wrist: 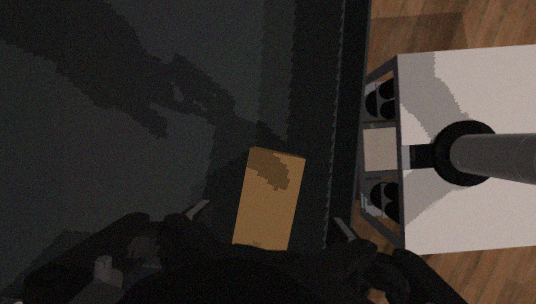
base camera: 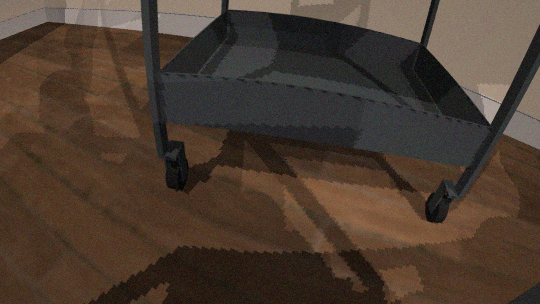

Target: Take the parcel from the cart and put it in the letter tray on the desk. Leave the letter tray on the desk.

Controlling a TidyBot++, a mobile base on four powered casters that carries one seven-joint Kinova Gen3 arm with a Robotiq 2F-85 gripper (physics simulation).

Scene:
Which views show the cardboard parcel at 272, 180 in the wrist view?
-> The wrist view only.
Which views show my gripper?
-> The wrist view only.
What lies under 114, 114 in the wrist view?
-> A cart.

